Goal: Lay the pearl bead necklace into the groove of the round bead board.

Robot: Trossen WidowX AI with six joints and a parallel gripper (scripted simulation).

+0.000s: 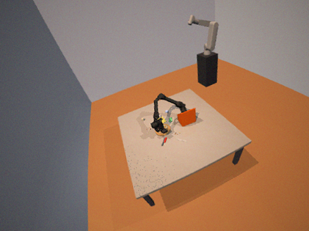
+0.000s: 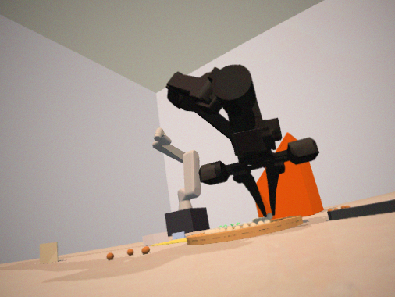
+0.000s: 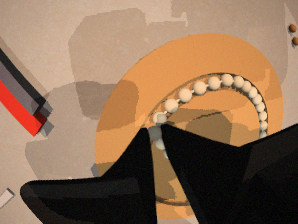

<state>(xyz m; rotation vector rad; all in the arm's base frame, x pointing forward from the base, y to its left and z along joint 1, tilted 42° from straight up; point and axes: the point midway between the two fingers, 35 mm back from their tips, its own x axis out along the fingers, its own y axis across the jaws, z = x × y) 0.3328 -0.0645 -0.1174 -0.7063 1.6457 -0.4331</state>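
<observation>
Right now my gripper tip is 30 mm past the round wooden bead board, 60 mm to the left of it and 10 mm above it. From my gripper tip the other things lie so: tan cube: 140 mm ahead, 390 mm to the right; then yellow flat piece: 80 mm behind, 230 mm to the right, 20 mm below; then red-handled tool: 30 mm ahead, 120 mm to the left, 20 mm below.
</observation>
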